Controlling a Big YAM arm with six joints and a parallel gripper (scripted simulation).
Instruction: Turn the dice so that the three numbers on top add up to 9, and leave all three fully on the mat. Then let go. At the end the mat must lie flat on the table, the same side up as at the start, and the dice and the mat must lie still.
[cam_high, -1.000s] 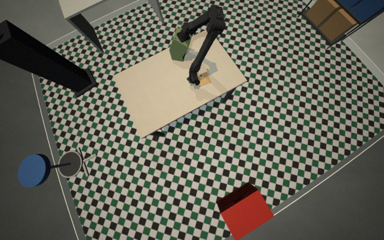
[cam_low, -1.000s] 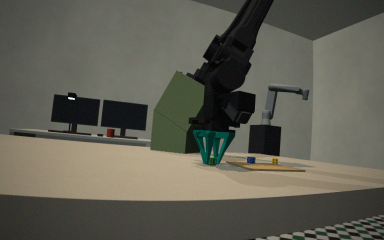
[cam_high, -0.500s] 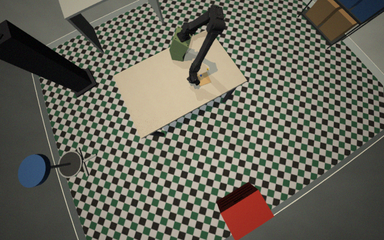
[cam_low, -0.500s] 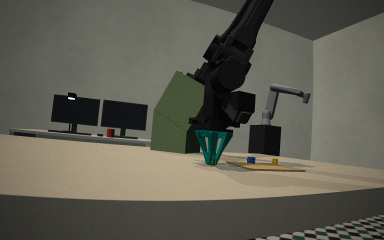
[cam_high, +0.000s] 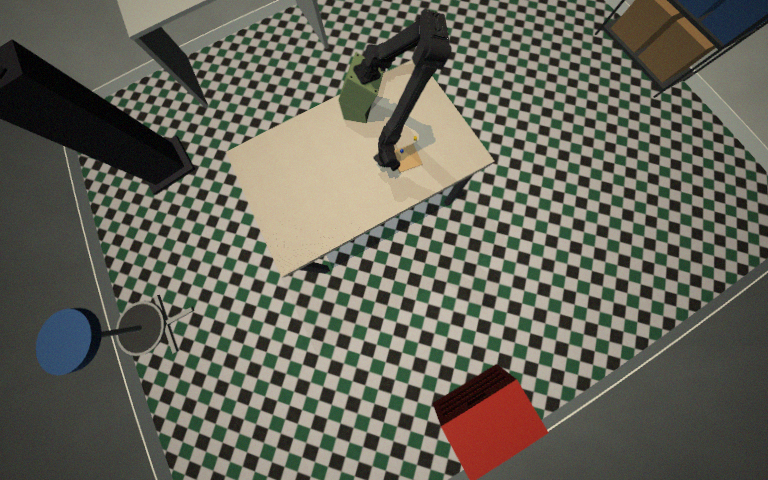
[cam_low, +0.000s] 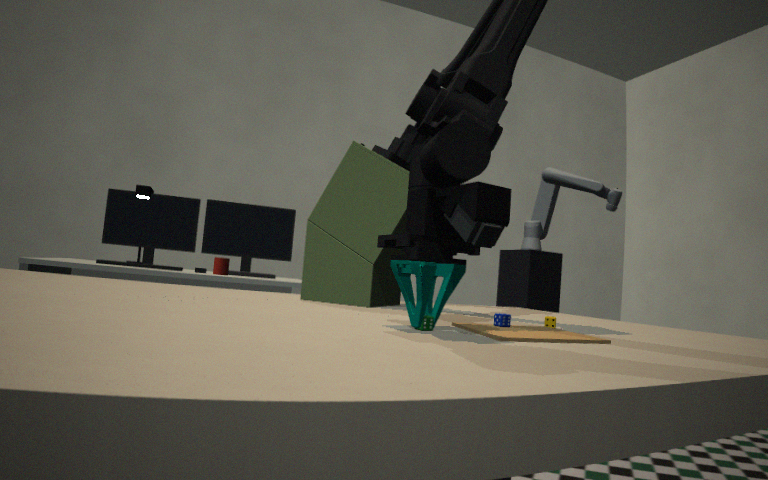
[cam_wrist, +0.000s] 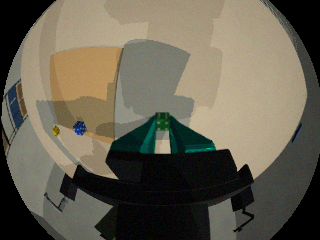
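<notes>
Now: hand 130 mm to the right of the mat, 30 mm short of it and 10 mm above it. Round my hand: blue die 130 mm to the left, 10 mm behind; then green die right at my hand; then yellow die 240 mm to the left, 40 mm behind.
</notes>
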